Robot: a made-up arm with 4 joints. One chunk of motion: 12 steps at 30 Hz.
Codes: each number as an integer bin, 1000 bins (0 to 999) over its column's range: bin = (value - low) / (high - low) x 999, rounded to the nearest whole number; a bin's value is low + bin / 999 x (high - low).
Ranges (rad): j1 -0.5..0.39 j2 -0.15..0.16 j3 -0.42..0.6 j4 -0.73..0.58
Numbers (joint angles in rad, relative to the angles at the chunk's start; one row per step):
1: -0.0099 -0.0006 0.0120 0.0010
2: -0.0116 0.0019 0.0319 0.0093
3: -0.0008 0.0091 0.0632 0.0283
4: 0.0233 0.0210 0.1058 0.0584
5: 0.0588 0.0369 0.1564 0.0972
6: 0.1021 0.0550 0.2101 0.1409
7: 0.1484 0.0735 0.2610 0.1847
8: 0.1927 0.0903 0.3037 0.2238
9: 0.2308 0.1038 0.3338 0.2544
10: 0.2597 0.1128 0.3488 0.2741
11: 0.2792 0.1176 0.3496 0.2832
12: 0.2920 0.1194 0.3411 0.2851
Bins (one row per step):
1: 550 481 423 557
2: 548 490 443 564
3: 560 513 473 578
4: 587 551 515 601
5: 627 602 565 631
6: 676 661 617 664
7: 728 720 667 698
8: 778 774 709 727
9: 820 818 738 751
10: 853 847 753 766
11: 875 862 754 773
12: 889 868 745 774

